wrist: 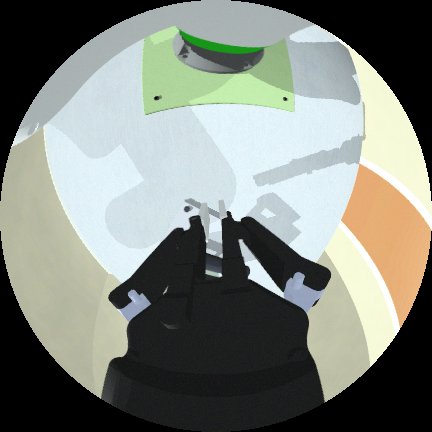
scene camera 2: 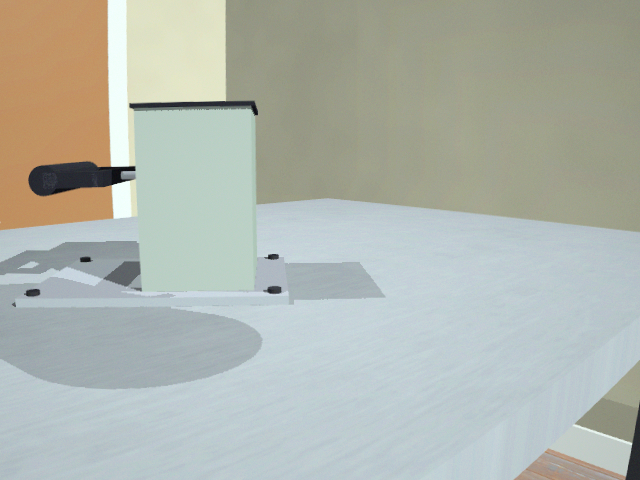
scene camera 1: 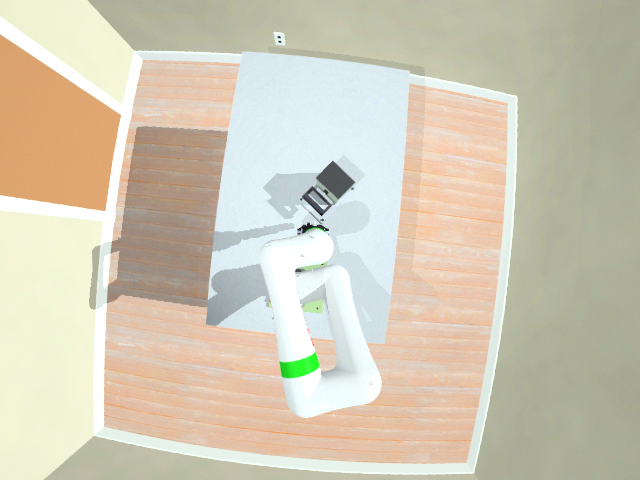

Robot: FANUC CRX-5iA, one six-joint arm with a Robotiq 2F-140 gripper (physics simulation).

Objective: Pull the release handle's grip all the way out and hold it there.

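Note:
The release handle's black loop grip (scene camera 1: 312,206) (scene camera 2: 64,178) sticks out level from the side of a pale green box (scene camera 2: 196,201) with a dark lid (scene camera 1: 334,181). A short stretch of grey rod (scene camera 2: 128,175) shows between grip and box. My gripper (wrist: 213,209) is shut, its pale fingertips a narrow gap apart with nothing held between them. In scene camera 1 it is mostly hidden under the wrist, on the robot-base side of the grip and apart from it. It does not show in scene camera 2. In the wrist view the fingers and gripper body hide most of the handle.
The box stands on a bolted grey base plate (scene camera 2: 206,299) on the pale table (scene camera 1: 320,103) (scene camera 2: 439,320). The white arm (scene camera 1: 289,315) reaches over the table from a green mounting plate (scene camera 1: 313,307) (wrist: 220,92). Walls stand beyond the table.

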